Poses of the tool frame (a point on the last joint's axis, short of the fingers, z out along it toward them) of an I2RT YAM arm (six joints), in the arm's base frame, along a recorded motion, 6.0 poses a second.
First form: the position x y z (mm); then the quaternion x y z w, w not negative.
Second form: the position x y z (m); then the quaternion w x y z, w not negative. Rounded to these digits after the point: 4 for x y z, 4 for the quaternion.
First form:
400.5, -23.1, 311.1, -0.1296, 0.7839, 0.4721, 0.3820
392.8, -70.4, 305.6, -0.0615, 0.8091, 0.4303, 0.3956
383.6, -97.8, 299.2, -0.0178, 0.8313, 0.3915, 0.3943
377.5, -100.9, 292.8, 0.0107, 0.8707, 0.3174, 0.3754
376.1, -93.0, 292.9, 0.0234, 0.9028, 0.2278, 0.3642
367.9, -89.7, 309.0, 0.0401, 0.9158, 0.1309, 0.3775
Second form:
0.4005, -0.0231, 0.3111, 0.3820, -0.1296, 0.7839, 0.4721
0.3928, -0.0704, 0.3056, 0.3956, -0.0615, 0.8091, 0.4303
0.3836, -0.0978, 0.2992, 0.3943, -0.0178, 0.8313, 0.3915
0.3775, -0.1009, 0.2928, 0.3754, 0.0107, 0.8707, 0.3174
0.3761, -0.0930, 0.2929, 0.3642, 0.0234, 0.9028, 0.2278
0.3679, -0.0897, 0.3090, 0.3775, 0.0401, 0.9158, 0.1309

